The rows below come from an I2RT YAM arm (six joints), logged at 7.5 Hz.
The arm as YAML. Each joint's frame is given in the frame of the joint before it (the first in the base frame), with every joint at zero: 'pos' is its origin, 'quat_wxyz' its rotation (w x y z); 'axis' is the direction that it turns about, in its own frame. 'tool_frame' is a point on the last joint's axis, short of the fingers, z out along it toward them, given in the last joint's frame.
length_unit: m
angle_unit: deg
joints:
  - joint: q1
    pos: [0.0, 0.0, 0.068]
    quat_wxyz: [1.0, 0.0, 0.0, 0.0]
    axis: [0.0, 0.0, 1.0]
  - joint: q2
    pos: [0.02, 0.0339, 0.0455]
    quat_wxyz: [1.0, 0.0, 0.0, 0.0]
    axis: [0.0, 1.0, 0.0]
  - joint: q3
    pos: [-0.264, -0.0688, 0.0]
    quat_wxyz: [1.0, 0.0, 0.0, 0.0]
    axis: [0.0, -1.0, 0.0]
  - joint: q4
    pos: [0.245, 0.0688, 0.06]
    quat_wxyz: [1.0, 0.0, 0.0, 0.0]
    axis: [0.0, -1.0, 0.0]
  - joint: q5
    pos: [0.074, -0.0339, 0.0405]
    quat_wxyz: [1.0, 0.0, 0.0, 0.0]
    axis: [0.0, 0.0, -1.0]
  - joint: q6
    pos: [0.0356, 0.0, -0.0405]
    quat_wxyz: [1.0, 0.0, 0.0, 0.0]
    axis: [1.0, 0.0, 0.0]
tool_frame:
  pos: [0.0, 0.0, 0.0]
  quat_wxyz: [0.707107, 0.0, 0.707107, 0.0]
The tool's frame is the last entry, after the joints.
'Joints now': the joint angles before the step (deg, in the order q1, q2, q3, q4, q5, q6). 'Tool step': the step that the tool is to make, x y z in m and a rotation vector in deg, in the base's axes. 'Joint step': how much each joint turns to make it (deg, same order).
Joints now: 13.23 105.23 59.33 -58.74 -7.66 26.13
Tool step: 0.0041 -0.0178 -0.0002 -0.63 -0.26 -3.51
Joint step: -3.71 0.01 -0.01 0.15 0.70 -0.03
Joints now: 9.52 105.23 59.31 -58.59 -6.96 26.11
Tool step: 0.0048 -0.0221 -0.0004 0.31 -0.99 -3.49
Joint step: -4.66 0.00 0.01 0.87 0.11 -1.19
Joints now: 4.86 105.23 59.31 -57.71 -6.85 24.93
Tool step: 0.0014 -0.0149 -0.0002 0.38 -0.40 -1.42
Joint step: -3.09 -0.01 -0.04 0.25 0.04 -1.71
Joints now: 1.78 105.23 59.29 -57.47 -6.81 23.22
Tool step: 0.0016 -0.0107 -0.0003 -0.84 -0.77 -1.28
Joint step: -2.08 0.00 0.02 0.68 1.01 -0.59
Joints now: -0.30 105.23 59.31 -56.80 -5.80 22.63
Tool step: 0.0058 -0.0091 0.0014 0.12 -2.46 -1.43
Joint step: -1.84 -0.01 0.60 1.80 -0.09 -0.43
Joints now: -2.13 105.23 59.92 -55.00 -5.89 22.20
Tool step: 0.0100 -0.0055 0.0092 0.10 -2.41 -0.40
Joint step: -1.01 0.00 2.60 -0.27 -0.11 -0.64
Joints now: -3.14 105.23 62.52 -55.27 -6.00 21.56
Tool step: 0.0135 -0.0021 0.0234 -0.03 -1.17 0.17
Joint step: -0.25 -0.02 5.96 -4.85 0.02 -0.42
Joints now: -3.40 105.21 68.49 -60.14 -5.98 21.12
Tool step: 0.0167 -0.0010 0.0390 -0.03 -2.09 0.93
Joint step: 0.00 -0.01 9.42 -7.44 0.00 -0.94
